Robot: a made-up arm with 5 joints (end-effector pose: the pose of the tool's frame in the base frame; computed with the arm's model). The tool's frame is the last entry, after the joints. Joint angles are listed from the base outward.
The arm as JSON. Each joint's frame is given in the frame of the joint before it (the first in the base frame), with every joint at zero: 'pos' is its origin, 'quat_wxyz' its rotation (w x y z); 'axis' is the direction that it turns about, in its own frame. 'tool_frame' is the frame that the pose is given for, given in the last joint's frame.
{
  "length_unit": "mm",
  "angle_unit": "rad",
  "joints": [
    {
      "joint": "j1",
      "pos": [
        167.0,
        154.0,
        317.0
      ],
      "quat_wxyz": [
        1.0,
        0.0,
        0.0,
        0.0
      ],
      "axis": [
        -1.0,
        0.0,
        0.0
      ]
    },
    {
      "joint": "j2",
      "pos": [
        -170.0,
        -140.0,
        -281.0
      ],
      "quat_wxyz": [
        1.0,
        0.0,
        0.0,
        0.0
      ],
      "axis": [
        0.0,
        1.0,
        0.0
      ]
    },
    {
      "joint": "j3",
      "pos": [
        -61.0,
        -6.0,
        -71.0
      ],
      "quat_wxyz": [
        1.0,
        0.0,
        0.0,
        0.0
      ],
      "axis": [
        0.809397,
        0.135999,
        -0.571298
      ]
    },
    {
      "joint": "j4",
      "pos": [
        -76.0,
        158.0,
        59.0
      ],
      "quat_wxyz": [
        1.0,
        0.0,
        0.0,
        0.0
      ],
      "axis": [
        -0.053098,
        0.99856,
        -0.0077
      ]
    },
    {
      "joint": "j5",
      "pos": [
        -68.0,
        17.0,
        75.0
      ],
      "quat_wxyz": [
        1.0,
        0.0,
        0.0,
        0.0
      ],
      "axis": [
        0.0,
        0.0,
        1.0
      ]
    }
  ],
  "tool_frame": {
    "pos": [
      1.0,
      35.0,
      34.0
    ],
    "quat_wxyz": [
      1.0,
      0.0,
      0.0,
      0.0
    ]
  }
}
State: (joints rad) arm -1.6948 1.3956 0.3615 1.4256 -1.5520
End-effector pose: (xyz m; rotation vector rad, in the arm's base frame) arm 0.0763 0.4250 0.3384 -0.9039 1.5439 1.1865
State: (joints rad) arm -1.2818 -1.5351 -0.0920 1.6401 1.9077
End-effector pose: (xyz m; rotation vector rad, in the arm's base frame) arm -0.0720 0.4651 0.2687 0.9296 -0.9867 1.5920
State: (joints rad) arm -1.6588 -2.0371 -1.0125 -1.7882 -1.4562
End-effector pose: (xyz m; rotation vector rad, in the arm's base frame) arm 0.2819 0.6219 0.2128 -0.2717 2.4857 1.0068
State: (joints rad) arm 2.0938 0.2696 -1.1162 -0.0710 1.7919
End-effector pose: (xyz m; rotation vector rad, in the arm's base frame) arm -0.3583 -0.0380 0.5058 0.9642 -2.7841 -0.5768
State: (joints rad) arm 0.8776 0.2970 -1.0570 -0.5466 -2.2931
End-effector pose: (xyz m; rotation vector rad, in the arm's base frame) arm -0.3231 -0.0984 0.2097 -0.5939 -1.1548 -0.9361
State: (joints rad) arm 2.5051 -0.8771 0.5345 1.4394 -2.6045
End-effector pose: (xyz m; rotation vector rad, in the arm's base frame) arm -0.0727 0.0895 0.5295 1.2181 2.1470 1.5344
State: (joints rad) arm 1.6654 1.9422 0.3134 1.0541 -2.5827
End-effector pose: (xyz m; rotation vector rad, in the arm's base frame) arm 0.1207 -0.1309 0.3851 1.2172 -0.3532 0.6479
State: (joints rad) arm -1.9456 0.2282 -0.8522 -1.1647 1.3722
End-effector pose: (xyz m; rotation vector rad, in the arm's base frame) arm -0.3578 0.5422 0.3377 0.2545 -2.0377 0.5088
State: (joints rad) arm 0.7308 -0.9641 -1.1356 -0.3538 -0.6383
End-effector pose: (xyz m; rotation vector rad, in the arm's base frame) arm -0.0994 -0.2987 -0.1127 -1.2299 -1.6165 0.5207
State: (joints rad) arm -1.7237 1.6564 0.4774 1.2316 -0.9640
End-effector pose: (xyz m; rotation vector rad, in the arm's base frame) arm 0.1162 0.4526 0.3428 -0.5640 2.0007 1.5930
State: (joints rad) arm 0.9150 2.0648 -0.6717 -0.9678 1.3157
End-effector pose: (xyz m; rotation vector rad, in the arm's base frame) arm 0.0424 0.1715 0.4184 0.3856 1.2301 1.2037
